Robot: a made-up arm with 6 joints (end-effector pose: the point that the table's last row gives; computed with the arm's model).
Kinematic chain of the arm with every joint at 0, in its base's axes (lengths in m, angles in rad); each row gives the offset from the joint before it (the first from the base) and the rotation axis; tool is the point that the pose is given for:
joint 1: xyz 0 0 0.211 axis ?
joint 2: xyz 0 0.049 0 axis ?
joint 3: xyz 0 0 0.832 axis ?
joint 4: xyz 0 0 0.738 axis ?
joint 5: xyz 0 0 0 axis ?
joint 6: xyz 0 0 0.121 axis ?
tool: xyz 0 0 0
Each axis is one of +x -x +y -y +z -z.
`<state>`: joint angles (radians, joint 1 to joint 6).
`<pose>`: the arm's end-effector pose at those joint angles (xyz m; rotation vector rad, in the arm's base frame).
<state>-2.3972 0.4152 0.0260 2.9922 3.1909 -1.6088</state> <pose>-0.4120 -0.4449 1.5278 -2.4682 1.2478 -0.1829</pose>
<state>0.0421 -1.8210 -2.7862 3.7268 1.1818 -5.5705</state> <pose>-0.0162 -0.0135 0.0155 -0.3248 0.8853 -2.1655</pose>
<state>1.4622 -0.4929 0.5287 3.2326 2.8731 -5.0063</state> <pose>-0.0895 -0.3960 1.5660 2.8136 0.3919 -0.0721</pose>
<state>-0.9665 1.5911 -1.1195 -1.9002 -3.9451 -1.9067</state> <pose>0.5997 -0.9273 0.7895 -0.7924 -1.9814 0.3926</pose>
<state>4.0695 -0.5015 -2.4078 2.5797 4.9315 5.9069</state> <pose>0.3924 0.5471 0.2198 -1.3723 0.9063 0.7546</pose>
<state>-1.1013 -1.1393 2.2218 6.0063 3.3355 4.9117</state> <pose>-0.0499 0.2207 0.8693 -0.0445 -2.1922 -1.4648</pose>
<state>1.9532 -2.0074 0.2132 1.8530 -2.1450 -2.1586</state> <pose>0.5734 -1.2954 -0.2622 -1.2189 -1.0953 -2.3169</pose>
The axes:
joint 1: +z
joint 2: +y
joint 3: +y
joint 4: +z
joint 5: +y
joint 6: +z

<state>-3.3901 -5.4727 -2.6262 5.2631 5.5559 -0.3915</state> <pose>0.1558 -0.1608 0.5427 1.9875 0.7613 0.2757</pose>
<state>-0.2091 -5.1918 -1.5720 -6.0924 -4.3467 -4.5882</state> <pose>0.5188 -0.0381 1.2621 1.1674 1.0929 1.2624</pose>
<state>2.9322 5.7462 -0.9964 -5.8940 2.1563 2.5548</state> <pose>1.0508 -0.3125 1.0442 0.5057 -0.5504 -0.8671</pose>
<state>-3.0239 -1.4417 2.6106 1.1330 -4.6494 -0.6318</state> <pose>0.1505 -0.1417 0.5567 1.7866 1.0285 -0.6629</pose>
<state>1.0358 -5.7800 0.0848 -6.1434 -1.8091 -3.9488</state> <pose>0.3277 0.6170 1.5948 0.8598 1.4474 -2.3664</pose>
